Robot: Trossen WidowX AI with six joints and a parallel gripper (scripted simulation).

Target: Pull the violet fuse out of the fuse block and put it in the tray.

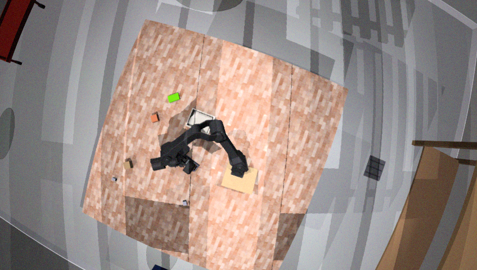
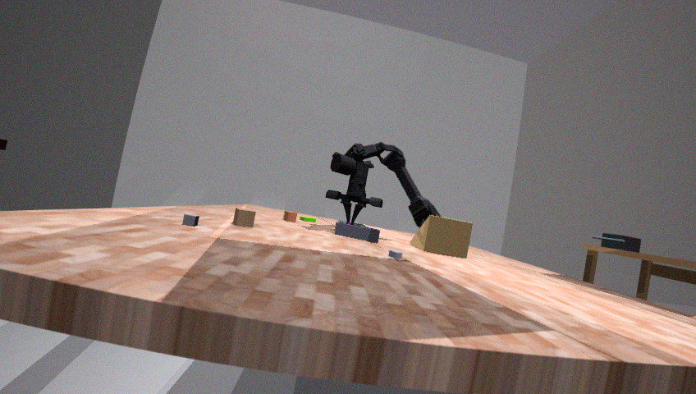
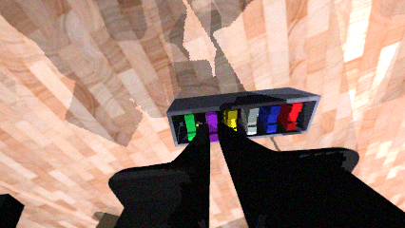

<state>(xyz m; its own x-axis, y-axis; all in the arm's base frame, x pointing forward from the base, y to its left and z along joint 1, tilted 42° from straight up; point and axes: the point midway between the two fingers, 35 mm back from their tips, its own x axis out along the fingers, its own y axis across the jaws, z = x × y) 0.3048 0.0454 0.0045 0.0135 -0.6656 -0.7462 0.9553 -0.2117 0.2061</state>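
Now: gripper tip 30 mm past the tray, 210 mm to the left of it and 40 mm above it. Round my gripper tip: violet fuse 10 mm below; then tan block 300 mm ahead, 160 mm to the left, 20 mm below; then brown block 220 mm ahead, 150 mm to the right, 20 mm below.
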